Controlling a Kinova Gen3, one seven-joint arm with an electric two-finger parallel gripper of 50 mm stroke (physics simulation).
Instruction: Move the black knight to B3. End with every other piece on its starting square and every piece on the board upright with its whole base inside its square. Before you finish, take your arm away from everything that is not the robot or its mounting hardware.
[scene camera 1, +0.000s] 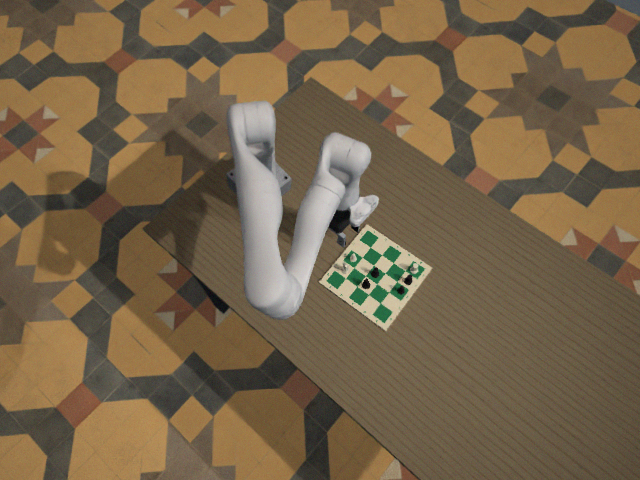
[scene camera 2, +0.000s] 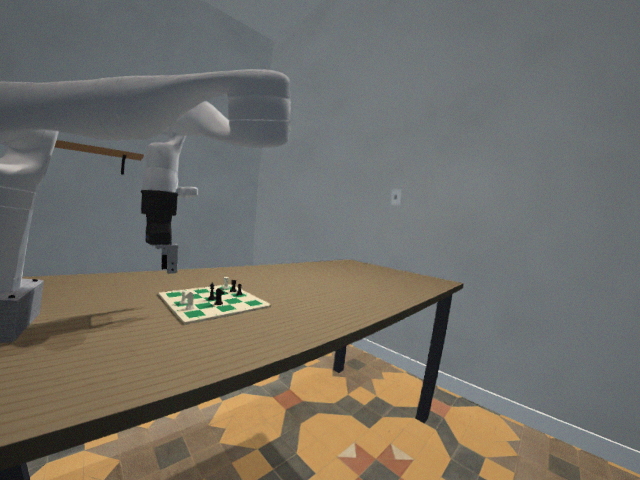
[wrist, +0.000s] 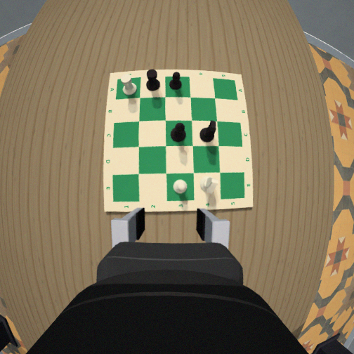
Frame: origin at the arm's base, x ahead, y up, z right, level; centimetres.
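Where they show: gripper, between the fingertips: (scene camera 1: 348, 236) (scene camera 2: 169, 270).
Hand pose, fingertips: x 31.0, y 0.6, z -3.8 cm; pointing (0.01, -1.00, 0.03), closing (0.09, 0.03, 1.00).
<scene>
Things, the pixels of their top centre, and the offset from my fingertips. "spot": a spot on its surface instead.
- black knight, centre of its top: (scene camera 2: 219, 288) (scene camera 1: 367, 280) dx +11.0, dy -3.9, dz +4.3 cm
- green-and-cream board, centre of its top: (scene camera 1: 375, 274) (scene camera 2: 213, 298) dx +10.7, dy -7.9, dz +0.3 cm
- Square B3, a spot on its surface: (scene camera 1: 387, 282) spot: dx +14.4, dy -7.9, dz -0.3 cm
- tall black piece, centre of its top: (scene camera 1: 376, 268) (scene camera 2: 212, 282) dx +10.4, dy -3.5, dz +0.2 cm
- white rook, centre of its top: (scene camera 1: 415, 265) dx +17.1, dy -4.5, dz -7.9 cm
- black rook, centre of its top: (scene camera 1: 409, 277) dx +18.1, dy -4.5, dz -4.4 cm
- black pawn, centre of its top: (scene camera 1: 402, 287) dx +18.6, dy -4.7, dz -1.0 cm
- white pawn, centre of its top: (scene camera 1: 353, 254) dx +3.2, dy -4.7, dz +1.2 cm
- white knight, centre of its top: (scene camera 2: 189, 291) (scene camera 1: 345, 264) dx +3.9, dy -3.9, dz +4.9 cm
The black knight (scene camera 1: 366, 283) (scene camera 2: 218, 297) (wrist: 207, 132) stands upright on C4 of the green-and-cream board (scene camera 1: 382, 313) (scene camera 2: 194, 314) (wrist: 126, 188). Square B3 (scene camera 1: 387, 282) (wrist: 178, 109) is cream and bare. A tall black piece (scene camera 1: 375, 272) (scene camera 2: 211, 292) (wrist: 178, 133) stands on C3, beside the knight. My gripper (scene camera 1: 348, 235) (scene camera 2: 168, 266) (wrist: 170, 219) is open and empty. It hangs above the table, just outside the board's E edge. Its fingers are well above the height of the pieces and touch none of them.
A white rook (scene camera 1: 414, 268) (wrist: 129, 86) stands on A1, a black rook (scene camera 1: 407, 279) (wrist: 152, 81) on A2 and a black pawn (scene camera 1: 400, 290) (wrist: 175, 81) on A3. A white pawn (scene camera 1: 353, 257) (wrist: 180, 186) stands on E3, a white knight (scene camera 1: 343, 267) (wrist: 209, 185) on E4.
</scene>
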